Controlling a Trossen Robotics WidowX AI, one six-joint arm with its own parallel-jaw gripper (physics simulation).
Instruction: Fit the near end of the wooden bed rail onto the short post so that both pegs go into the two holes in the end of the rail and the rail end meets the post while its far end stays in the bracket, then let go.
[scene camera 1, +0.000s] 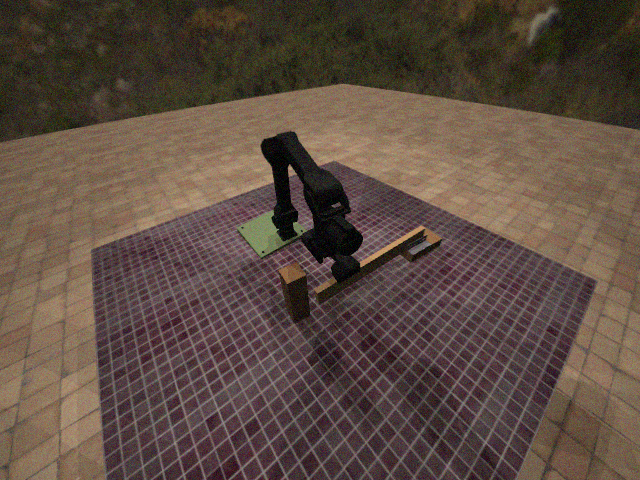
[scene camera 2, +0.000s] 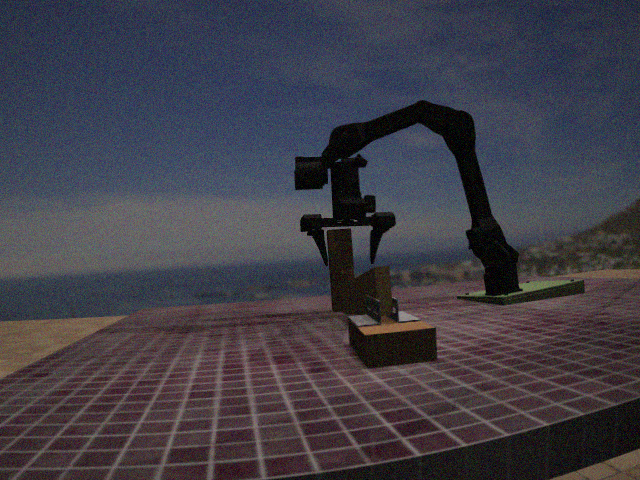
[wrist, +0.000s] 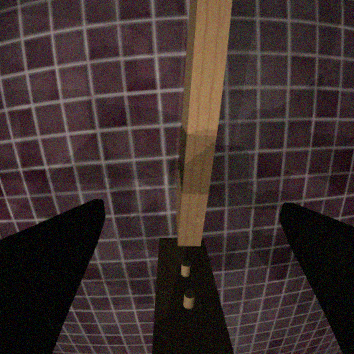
Labels:
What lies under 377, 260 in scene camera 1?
A wooden bed rail.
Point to my gripper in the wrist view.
194, 209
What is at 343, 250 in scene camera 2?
A short post.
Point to my gripper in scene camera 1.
330, 272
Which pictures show my gripper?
Scene camera 1, scene camera 2 and the wrist view: all of them.

